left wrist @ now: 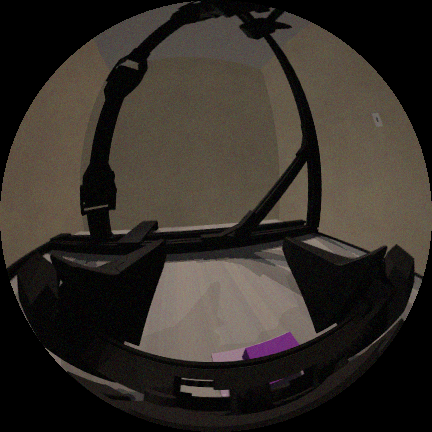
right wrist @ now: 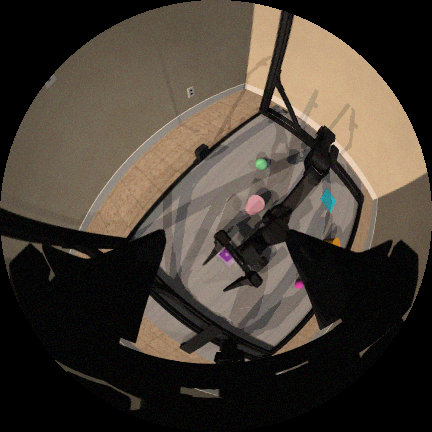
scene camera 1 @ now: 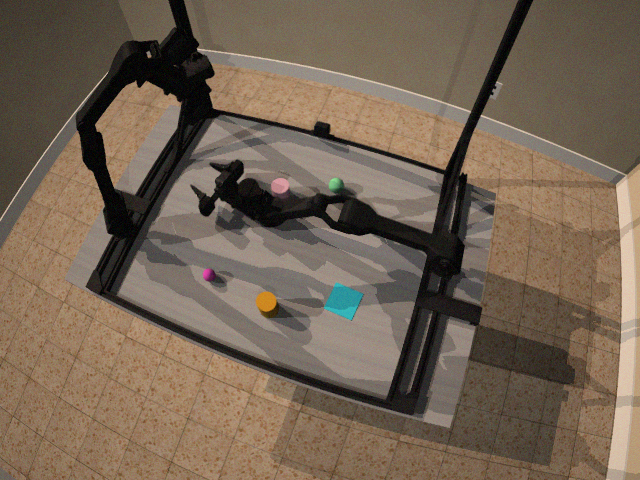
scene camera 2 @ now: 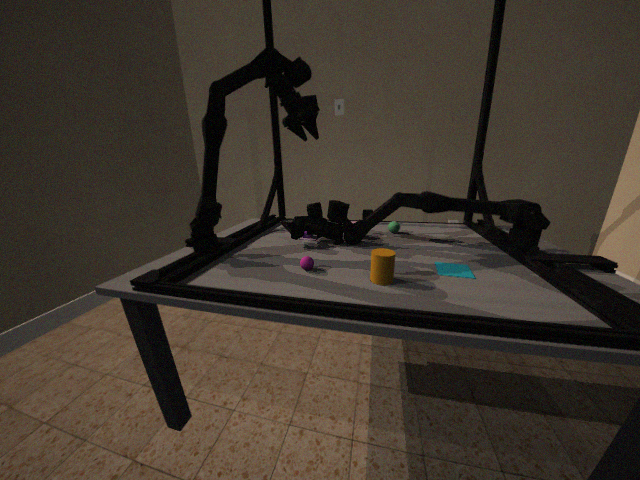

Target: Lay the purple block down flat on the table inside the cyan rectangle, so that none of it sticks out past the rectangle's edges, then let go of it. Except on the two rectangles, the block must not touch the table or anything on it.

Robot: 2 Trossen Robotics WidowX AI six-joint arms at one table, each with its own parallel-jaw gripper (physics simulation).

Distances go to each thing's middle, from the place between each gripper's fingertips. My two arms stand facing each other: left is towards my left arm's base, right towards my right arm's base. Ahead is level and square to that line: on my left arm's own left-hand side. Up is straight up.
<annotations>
My right hand is 38 cm short of the orange cylinder [scene camera 2: 382, 260], 31 cm above it and 17 cm to the right of it. From my right hand the other things lie so: cyan rectangle [scene camera 1: 343, 301]: 36 cm to the left, 34 cm below, 34 cm ahead.
The orange cylinder lies 35 cm ahead of my left hand, 27 cm to the left of it and 3 cm below it. Also, from my left hand: cyan rectangle 46 cm to the left, 31 cm ahead, 7 cm below.
</annotations>
